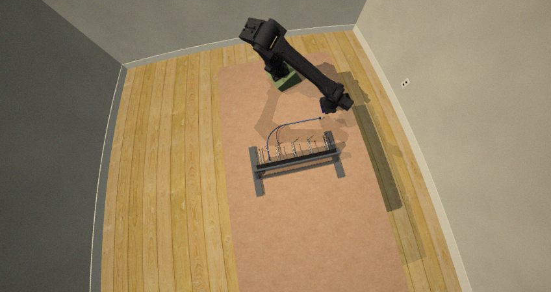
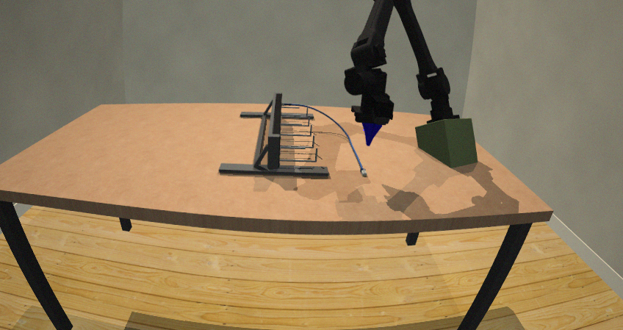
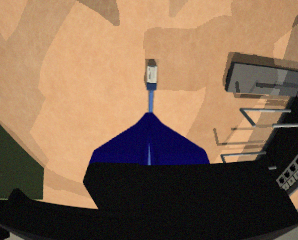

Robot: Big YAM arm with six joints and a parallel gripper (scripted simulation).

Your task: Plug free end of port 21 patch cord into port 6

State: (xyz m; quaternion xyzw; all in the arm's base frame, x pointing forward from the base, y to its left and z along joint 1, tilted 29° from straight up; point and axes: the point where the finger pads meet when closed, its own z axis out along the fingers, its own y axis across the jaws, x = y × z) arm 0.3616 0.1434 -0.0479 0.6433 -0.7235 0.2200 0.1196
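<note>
Now: the plug 8 cm below my hand, 1 cm to the left of it and 1 cm ahead of it.
</note>
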